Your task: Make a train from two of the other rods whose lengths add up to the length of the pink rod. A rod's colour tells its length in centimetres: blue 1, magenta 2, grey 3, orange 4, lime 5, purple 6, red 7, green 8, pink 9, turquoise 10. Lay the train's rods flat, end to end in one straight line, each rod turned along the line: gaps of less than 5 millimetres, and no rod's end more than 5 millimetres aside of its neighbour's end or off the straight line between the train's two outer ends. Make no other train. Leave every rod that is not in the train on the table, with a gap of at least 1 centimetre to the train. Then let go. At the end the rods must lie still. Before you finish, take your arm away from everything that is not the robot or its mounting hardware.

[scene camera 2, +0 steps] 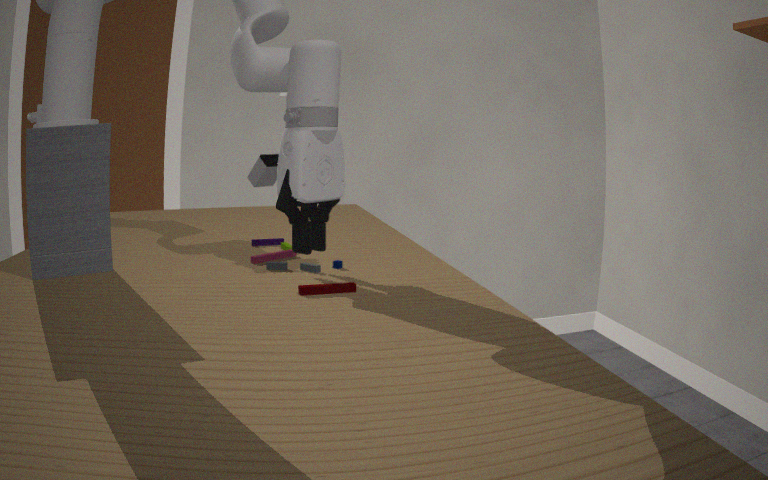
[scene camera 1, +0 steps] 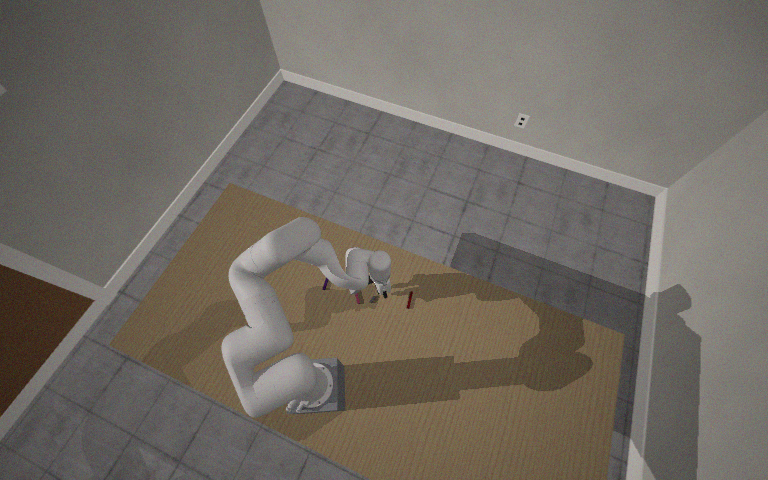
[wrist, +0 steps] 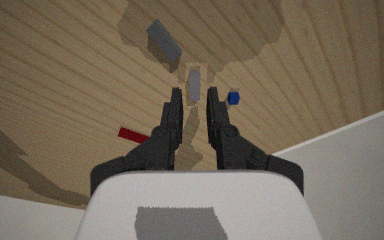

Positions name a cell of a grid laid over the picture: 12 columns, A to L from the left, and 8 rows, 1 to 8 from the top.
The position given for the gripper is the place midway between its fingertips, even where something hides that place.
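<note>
The gripper (scene camera 2: E5) is in sight, and the wrist view shows it as well (wrist: G4).
</note>
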